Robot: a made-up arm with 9 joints.
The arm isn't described. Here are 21 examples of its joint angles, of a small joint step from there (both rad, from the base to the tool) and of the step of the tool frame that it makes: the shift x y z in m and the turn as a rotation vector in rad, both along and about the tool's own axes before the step.
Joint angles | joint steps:
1: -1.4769 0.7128 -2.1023 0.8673 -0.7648 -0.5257 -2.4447 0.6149 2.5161 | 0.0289 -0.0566 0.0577 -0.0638 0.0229 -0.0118 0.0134 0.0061 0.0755
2: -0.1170 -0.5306 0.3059 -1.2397 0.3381 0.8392 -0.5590 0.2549 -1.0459 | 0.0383 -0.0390 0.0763 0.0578 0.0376 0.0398 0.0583 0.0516 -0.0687
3: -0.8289 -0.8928 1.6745 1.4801 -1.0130 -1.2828 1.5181 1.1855 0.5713 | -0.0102 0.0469 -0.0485 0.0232 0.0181 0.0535 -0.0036 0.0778 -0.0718
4: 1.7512 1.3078 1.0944 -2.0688 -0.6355 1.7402 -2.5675 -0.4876 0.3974 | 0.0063 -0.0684 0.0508 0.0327 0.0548 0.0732 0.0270 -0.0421 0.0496
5: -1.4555 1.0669 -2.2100 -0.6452 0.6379 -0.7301 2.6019 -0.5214 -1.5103 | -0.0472 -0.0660 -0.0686 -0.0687 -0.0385 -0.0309 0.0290 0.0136 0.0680
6: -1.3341 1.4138 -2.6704 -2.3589 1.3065 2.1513 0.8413 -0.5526 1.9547 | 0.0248 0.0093 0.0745 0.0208 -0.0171 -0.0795 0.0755 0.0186 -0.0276
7: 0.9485 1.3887 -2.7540 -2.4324 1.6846 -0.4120 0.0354 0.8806 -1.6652 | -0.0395 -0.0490 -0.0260 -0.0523 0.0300 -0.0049 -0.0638 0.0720 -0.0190
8: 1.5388 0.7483 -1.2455 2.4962 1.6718 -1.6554 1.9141 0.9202 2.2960 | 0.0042 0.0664 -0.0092 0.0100 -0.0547 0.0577 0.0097 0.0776 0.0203
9: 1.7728 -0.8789 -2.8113 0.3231 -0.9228 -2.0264 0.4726 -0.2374 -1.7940 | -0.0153 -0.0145 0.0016 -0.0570 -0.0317 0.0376 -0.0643 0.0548 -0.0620
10: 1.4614 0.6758 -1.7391 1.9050 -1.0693 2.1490 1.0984 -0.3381 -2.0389 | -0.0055 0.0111 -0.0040 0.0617 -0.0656 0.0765 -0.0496 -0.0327 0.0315
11: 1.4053 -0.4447 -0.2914 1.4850 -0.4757 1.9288 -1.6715 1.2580 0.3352 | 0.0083 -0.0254 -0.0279 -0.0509 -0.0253 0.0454 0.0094 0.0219 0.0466
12: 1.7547 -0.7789 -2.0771 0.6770 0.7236 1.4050 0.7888 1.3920 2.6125 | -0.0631 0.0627 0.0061 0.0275 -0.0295 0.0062 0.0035 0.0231 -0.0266
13: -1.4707 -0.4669 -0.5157 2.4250 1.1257 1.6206 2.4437 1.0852 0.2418 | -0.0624 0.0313 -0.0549 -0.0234 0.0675 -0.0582 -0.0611 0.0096 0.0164
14: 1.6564 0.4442 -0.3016 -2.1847 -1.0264 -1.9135 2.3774 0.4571 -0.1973 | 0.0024 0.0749 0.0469 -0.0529 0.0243 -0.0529 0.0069 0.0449 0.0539
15: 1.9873 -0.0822 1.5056 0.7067 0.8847 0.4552 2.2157 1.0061 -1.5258 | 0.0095 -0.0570 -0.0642 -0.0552 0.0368 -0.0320 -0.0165 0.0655 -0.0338
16: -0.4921 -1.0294 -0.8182 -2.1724 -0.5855 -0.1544 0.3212 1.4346 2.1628 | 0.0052 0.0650 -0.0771 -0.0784 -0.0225 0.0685 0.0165 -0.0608 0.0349
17: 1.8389 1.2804 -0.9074 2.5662 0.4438 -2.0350 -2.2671 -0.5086 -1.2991 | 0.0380 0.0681 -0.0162 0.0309 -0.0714 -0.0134 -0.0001 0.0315 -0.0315
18: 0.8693 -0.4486 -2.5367 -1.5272 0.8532 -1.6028 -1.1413 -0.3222 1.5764 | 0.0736 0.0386 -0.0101 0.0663 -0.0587 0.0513 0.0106 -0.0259 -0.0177
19: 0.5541 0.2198 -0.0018 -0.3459 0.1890 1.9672 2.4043 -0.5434 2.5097 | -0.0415 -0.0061 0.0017 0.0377 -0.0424 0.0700 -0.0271 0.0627 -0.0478
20: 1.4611 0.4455 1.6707 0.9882 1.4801 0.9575 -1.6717 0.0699 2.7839 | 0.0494 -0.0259 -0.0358 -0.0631 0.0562 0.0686 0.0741 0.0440 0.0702
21: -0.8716 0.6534 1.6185 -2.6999 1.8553 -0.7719 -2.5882 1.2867 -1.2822 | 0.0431 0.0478 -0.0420 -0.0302 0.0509 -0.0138 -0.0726 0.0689 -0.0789
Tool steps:
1: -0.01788 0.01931 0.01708 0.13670 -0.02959 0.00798
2: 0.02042 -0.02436 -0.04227 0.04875 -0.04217 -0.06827
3: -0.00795 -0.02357 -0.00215 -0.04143 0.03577 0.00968
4: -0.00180 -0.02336 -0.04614 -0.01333 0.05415 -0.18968
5: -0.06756 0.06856 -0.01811 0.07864 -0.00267 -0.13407
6: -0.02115 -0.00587 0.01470 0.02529 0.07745 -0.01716
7: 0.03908 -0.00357 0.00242 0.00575 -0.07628 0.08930
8: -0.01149 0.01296 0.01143 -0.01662 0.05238 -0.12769
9: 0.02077 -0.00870 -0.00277 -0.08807 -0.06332 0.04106
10: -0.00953 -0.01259 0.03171 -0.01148 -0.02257 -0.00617
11: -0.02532 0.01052 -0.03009 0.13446 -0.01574 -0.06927
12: -0.00477 -0.01475 -0.02461 -0.10442 0.05935 -0.04736
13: -0.00544 0.00965 -0.04646 0.08842 0.03581 0.01078
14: 0.01139 0.02678 -0.03764 0.06261 -0.05933 -0.09255
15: -0.03060 0.04285 -0.00766 0.02291 -0.02369 -0.02976
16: 0.00551 0.00284 0.00535 0.02416 -0.02290 -0.08784
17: 0.01443 -0.03597 0.04524 -0.14558 0.07187 0.10568
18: -0.01600 0.01623 0.03750 -0.01381 -0.09116 0.05419
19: -0.00686 0.00869 0.01896 -0.02506 0.05542 -0.00957
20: 0.01338 0.04975 -0.05410 0.07339 -0.09124 -0.26512
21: 0.07211 -0.01042 0.03903 -0.10881 -0.17267 0.11925
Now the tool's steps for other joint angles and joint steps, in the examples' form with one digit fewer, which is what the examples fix.
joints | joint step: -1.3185 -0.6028 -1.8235 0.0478 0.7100 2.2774 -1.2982 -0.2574 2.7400 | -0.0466 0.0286 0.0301 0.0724 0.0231 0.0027 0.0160 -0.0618 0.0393
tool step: -0.0096 0.0195 -0.0189 0.0826 0.0410 0.0363
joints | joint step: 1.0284 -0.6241 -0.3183 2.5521 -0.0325 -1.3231 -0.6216 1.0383 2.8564 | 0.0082 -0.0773 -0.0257 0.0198 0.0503 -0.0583 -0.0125 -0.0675 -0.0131
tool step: 0.0254 -0.0289 -0.0173 -0.0461 -0.0752 0.0797
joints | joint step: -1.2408 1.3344 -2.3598 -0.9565 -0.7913 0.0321 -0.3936 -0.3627 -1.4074 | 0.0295 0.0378 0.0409 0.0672 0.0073 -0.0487 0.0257 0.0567 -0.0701
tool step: 0.0010 0.0081 0.0191 0.0177 0.0622 -0.0128
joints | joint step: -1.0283 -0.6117 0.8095 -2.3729 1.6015 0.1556 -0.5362 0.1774 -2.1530 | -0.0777 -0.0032 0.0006 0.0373 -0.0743 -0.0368 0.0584 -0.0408 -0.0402
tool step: 0.0214 0.0205 -0.0148 0.0469 0.1588 0.0713
